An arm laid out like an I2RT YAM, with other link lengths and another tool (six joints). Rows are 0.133 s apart.
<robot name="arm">
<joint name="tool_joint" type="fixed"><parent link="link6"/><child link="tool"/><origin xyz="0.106 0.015 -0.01" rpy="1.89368 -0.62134 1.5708"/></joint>
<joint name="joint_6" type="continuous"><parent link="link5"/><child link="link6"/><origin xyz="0.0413 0 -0.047" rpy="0 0 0"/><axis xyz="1 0 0"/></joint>
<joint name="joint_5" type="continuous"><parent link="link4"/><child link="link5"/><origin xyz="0.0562 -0.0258 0.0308" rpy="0 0 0"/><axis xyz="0 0 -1"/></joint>
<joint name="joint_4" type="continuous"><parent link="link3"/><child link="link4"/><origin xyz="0.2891 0.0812 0.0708" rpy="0 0 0"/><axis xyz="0 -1 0"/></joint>
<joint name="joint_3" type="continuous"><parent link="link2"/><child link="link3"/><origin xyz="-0.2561 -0.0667 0" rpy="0 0 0"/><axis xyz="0 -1 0"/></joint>
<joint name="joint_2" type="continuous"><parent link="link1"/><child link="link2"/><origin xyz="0.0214 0.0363 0.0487" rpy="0 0 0"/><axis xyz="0 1 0"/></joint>
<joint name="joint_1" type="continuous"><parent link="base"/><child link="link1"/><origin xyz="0 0 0.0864" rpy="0 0 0"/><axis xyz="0 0 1"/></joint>
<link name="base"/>
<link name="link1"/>
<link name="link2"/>
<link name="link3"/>
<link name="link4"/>
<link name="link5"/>
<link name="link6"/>
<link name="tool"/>
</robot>
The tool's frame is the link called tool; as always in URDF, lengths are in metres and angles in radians. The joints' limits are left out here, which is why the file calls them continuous.
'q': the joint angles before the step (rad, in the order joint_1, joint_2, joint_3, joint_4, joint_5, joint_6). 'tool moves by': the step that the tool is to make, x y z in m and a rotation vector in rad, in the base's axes. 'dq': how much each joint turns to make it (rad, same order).
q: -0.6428 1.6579 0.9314 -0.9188 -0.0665 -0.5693
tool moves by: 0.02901 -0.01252 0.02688 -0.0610 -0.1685 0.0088
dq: -0.0004 -0.0687 0.0426 0.0593 -0.0522 -0.0087
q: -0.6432 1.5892 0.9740 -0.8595 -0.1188 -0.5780
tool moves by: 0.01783 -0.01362 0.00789 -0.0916 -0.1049 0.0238
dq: 0.0039 -0.0318 -0.0030 0.1076 0.0072 -0.0215
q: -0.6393 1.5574 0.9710 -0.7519 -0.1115 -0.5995
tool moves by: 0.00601 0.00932 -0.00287 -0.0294 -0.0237 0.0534
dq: 0.0392 -0.0175 -0.0289 0.0460 0.0063 -0.0164
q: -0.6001 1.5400 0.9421 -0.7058 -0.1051 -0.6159
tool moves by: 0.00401 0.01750 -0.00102 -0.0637 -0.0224 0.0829
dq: 0.0728 -0.0504 -0.0537 0.0544 0.0372 -0.0219
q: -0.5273 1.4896 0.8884 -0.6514 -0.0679 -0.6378
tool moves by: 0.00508 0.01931 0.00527 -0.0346 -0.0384 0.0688
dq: 0.0683 -0.0547 -0.0364 0.0316 0.0114 -0.0047
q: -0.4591 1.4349 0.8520 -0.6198 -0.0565 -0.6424
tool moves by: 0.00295 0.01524 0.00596 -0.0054 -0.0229 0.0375
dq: 0.0480 -0.0348 -0.0127 0.0016 -0.0005 0.0115
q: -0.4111 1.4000 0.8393 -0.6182 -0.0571 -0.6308
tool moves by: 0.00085 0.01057 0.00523 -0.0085 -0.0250 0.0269
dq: 0.0329 -0.0364 -0.0165 0.0068 0.0008 0.0063
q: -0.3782 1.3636 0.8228 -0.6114 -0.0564 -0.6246
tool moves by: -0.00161 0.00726 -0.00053 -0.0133 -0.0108 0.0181
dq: 0.0255 -0.0249 -0.0243 0.0144 0.0109 0.0032
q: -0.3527 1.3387 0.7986 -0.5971 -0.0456 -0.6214
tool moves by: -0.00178 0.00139 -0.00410 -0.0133 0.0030 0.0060
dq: 0.0091 -0.0039 -0.0173 0.0150 0.0136 -0.0029
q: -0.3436 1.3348 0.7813 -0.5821 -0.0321 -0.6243
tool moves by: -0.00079 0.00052 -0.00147 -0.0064 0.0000 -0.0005
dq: 0.0043 -0.0032 -0.0080 0.0069 0.0075 0.0018
